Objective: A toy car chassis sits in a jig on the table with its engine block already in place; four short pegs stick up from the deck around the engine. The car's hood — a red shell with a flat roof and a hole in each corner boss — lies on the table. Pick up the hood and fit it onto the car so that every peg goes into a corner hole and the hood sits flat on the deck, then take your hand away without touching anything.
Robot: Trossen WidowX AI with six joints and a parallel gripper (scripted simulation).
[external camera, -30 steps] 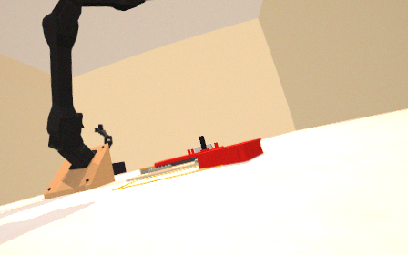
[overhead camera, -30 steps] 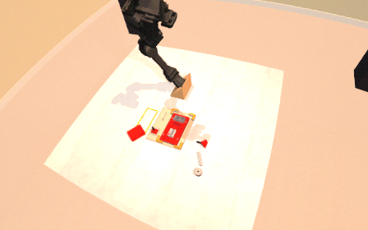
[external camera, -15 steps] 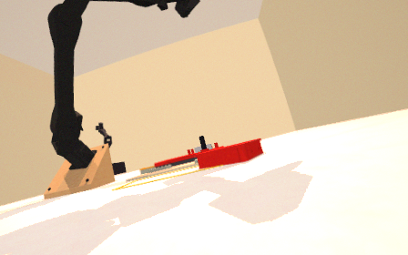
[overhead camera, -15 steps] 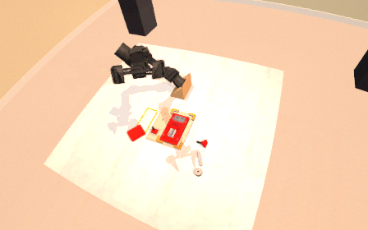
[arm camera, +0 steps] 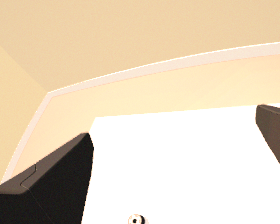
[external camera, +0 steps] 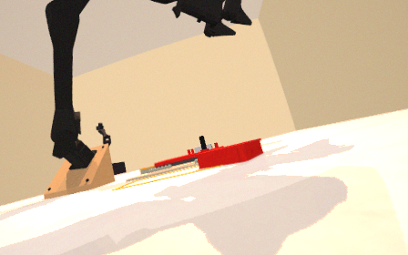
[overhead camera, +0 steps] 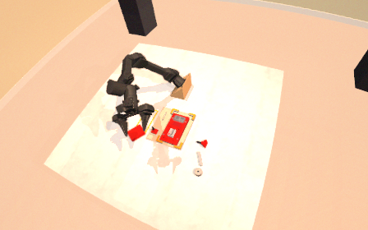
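The red hood lies 350 mm below my gripper tip, 220 mm to the right of it and 130 mm behind it. Round my gripper tip: white bar (360 mm below, 200 mm to the left, 150 mm behind).
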